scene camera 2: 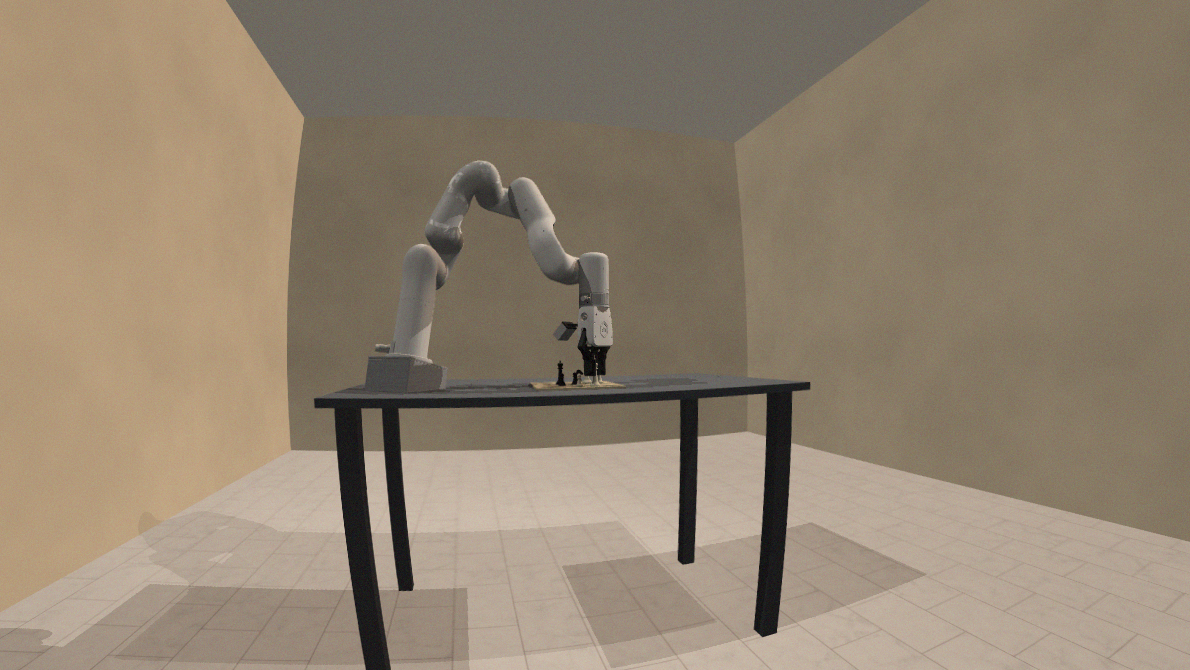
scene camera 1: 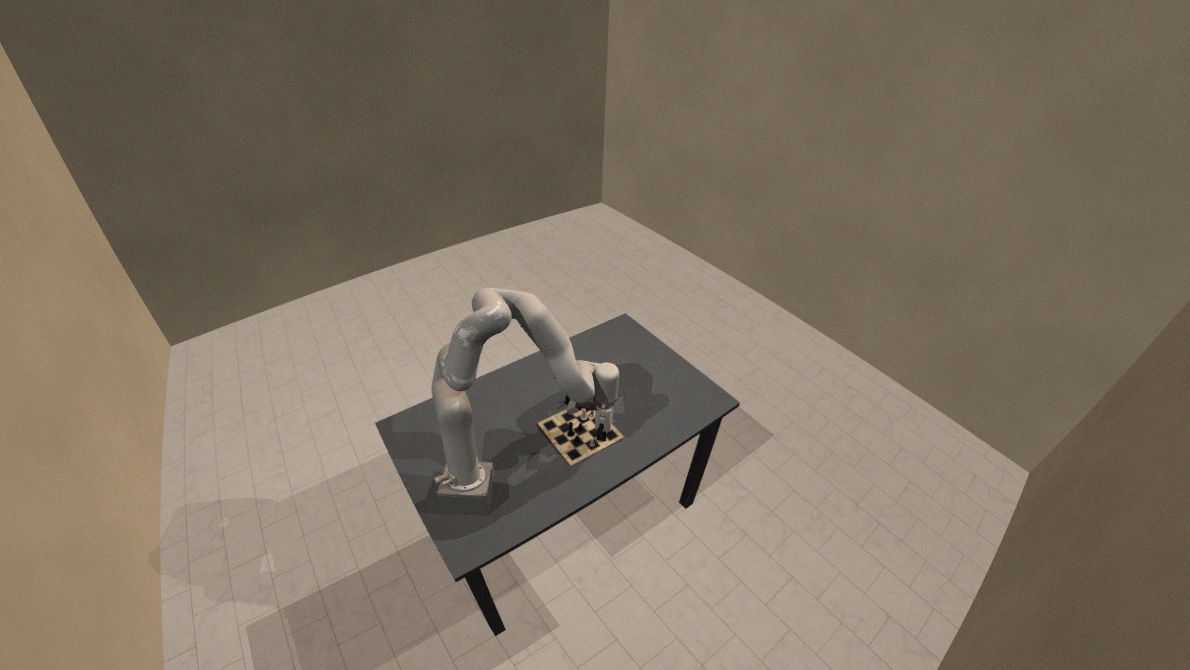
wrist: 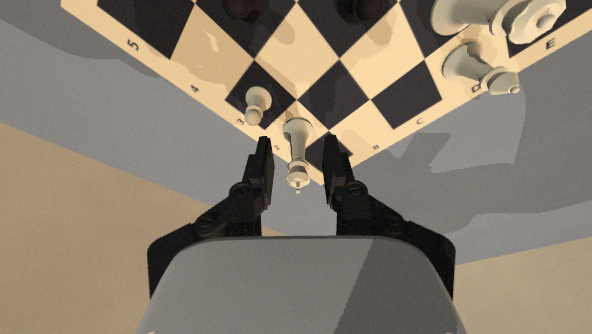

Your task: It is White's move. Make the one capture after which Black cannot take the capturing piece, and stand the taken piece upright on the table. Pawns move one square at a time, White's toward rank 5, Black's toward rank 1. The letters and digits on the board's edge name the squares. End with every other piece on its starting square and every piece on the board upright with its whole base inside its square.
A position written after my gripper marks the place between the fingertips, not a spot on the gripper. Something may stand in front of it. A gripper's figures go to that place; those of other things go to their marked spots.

Scene:
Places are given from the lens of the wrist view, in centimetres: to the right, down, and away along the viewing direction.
my gripper [wrist: 297,150]: 0, -1, 14
white bishop [wrist: 297,131]: 0, -3, 14
white pawn [wrist: 258,98]: -2, -5, 12
chessboard [wrist: 371,83]: 5, -6, 13

